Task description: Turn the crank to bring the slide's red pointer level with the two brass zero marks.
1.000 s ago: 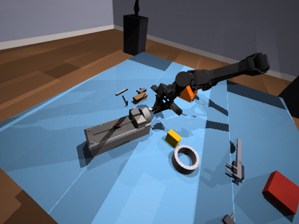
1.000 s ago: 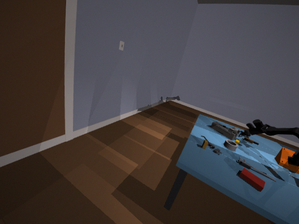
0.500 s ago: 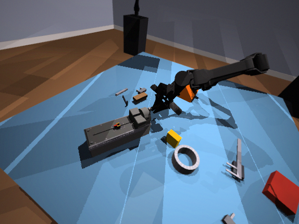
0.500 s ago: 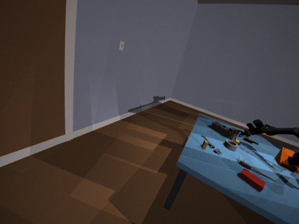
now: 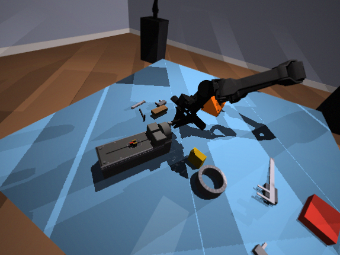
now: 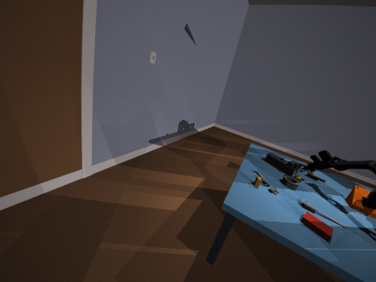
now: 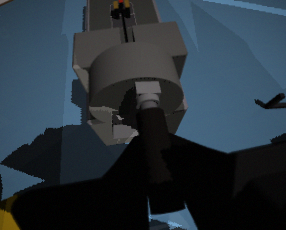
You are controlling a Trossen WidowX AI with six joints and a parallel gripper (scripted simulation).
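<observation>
Right now my gripper tip is 140 mm to the right of the yellow block, 60 mm above it and 40 mm short of it. Also, from my gripper tip: dark crank handle: 20 mm above, 10 mm to the left, 10 mm behind; then red pointer: 150 mm ahead, 90 mm to the right, 10 mm below; then brown block: 150 mm behind, 130 mm to the right, 80 mm below.
</observation>
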